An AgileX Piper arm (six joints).
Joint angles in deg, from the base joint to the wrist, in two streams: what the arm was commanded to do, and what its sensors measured. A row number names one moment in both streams.
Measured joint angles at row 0:
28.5, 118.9, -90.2, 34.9, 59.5, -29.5
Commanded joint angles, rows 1 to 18:
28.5, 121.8, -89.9, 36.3, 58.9, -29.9
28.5, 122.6, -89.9, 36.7, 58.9, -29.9
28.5, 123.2, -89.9, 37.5, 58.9, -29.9
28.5, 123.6, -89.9, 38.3, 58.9, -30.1
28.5, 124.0, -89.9, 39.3, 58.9, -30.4
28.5, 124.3, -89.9, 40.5, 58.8, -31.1
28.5, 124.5, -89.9, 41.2, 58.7, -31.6
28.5, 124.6, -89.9, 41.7, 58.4, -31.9
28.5, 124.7, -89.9, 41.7, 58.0, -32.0
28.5, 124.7, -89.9, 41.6, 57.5, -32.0
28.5, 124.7, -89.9, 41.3, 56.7, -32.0
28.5, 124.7, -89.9, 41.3, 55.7, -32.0
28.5, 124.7, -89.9, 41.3, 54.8, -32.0
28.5, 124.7, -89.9, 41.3, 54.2, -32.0
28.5, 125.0, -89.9, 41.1, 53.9, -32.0
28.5, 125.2, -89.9, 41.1, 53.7, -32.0
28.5, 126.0, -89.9, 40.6, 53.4, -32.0
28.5, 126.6, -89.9, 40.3, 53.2, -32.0
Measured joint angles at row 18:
28.4, 124.3, -90.2, 41.3, 55.5, -31.3
